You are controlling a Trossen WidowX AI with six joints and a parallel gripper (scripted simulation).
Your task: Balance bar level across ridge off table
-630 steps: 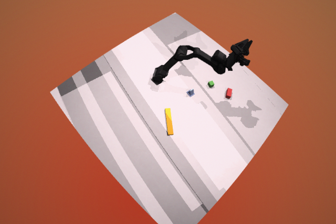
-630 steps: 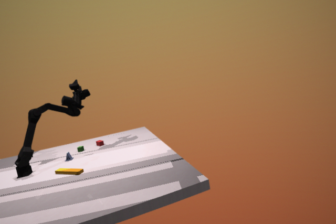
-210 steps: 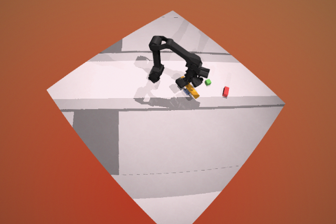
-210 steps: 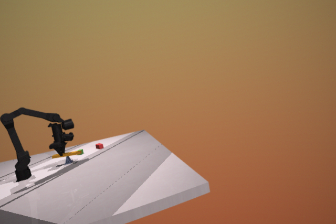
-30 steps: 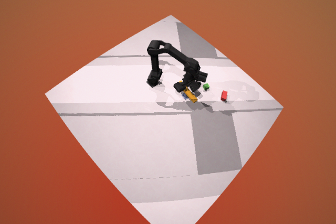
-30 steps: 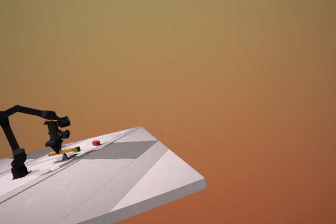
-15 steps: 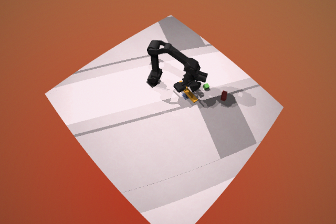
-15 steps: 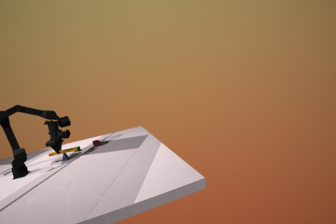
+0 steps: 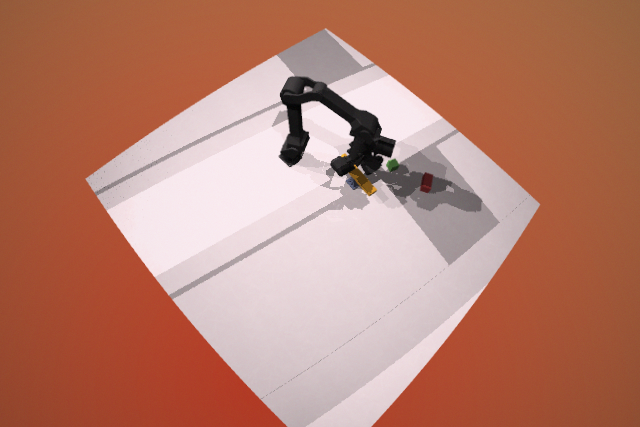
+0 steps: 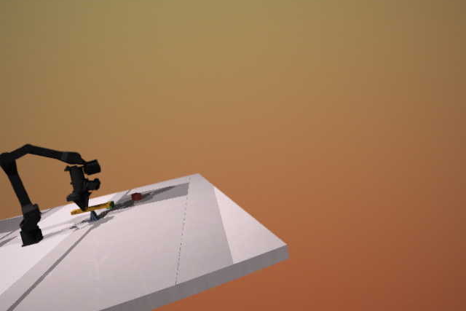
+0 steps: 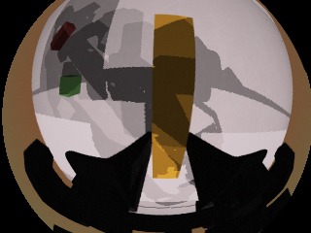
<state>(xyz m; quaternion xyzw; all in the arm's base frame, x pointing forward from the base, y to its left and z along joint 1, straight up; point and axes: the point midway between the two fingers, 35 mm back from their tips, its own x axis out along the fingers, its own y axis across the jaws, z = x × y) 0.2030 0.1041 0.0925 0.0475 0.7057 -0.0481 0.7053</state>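
The orange bar is 3 cm ahead of my gripper tip. Round my gripper tip: red block 22 cm ahead, 20 cm to the left, 4 cm below; green cube 8 cm ahead, 16 cm to the left, 4 cm below.
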